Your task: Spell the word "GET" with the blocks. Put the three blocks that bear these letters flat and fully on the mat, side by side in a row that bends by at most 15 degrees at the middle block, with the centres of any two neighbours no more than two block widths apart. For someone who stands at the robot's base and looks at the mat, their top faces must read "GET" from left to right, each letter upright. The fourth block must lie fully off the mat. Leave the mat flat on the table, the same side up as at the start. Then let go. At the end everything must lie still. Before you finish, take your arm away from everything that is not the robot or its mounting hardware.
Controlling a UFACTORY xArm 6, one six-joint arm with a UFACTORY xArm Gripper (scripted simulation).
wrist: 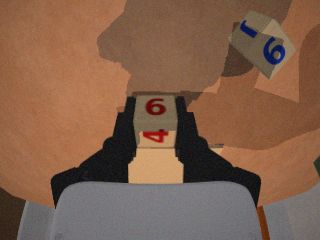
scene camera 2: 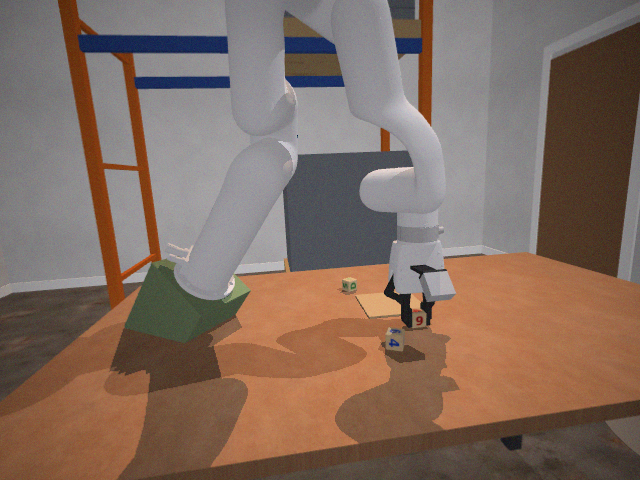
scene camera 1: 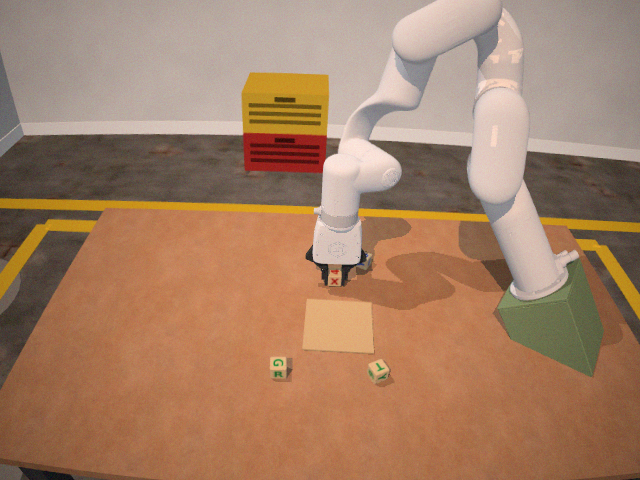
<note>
I see my gripper, an E block, a red-lettered block and a tan mat.
My gripper shows as well in the wrist view and in scene camera 1.
</note>
